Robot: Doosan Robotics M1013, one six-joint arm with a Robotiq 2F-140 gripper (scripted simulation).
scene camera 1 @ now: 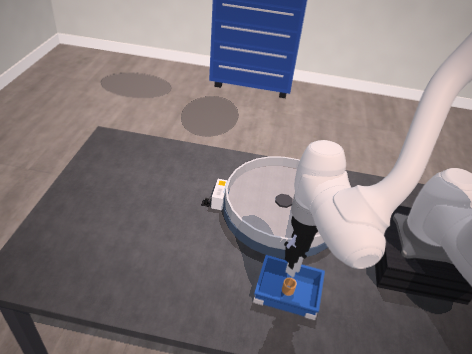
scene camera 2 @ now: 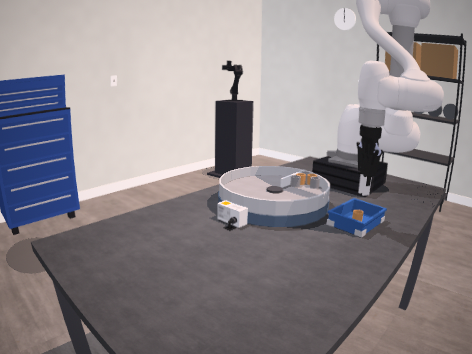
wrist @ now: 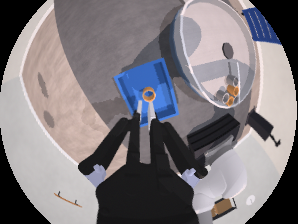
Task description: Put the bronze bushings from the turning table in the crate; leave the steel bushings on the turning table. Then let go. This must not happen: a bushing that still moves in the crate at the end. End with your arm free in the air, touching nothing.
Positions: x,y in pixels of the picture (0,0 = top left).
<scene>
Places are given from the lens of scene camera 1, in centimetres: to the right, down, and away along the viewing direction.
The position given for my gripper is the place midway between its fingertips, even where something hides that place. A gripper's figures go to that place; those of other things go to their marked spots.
my gripper (scene camera 1: 292,271): 16, 27, 119
round turning table (scene camera 1: 262,197): 10, 7, 150
</scene>
